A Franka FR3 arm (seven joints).
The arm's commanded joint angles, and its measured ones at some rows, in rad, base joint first. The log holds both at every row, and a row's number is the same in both.
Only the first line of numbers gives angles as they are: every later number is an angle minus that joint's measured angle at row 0.
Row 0, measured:
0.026 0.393 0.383 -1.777 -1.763 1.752 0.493
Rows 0 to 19, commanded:
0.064 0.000 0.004 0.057 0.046 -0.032 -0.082
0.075 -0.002 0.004 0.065 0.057 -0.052 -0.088
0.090 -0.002 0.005 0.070 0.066 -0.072 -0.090
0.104 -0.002 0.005 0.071 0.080 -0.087 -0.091
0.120 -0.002 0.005 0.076 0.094 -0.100 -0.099
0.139 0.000 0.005 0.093 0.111 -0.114 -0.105
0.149 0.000 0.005 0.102 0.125 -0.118 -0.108
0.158 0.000 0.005 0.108 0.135 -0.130 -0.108
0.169 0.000 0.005 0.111 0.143 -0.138 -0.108
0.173 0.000 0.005 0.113 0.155 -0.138 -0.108
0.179 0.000 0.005 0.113 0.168 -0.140 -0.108
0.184 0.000 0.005 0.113 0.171 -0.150 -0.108
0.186 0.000 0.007 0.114 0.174 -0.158 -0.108
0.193 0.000 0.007 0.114 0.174 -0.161 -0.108
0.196 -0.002 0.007 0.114 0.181 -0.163 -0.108
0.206 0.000 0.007 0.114 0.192 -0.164 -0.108
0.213 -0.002 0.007 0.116 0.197 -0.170 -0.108
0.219 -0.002 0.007 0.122 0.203 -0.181 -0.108
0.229 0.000 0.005 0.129 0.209 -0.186 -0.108
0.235 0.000 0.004 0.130 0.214 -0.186 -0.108
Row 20, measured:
0.192 -0.001 0.002 0.063 0.219 -0.164 -0.038
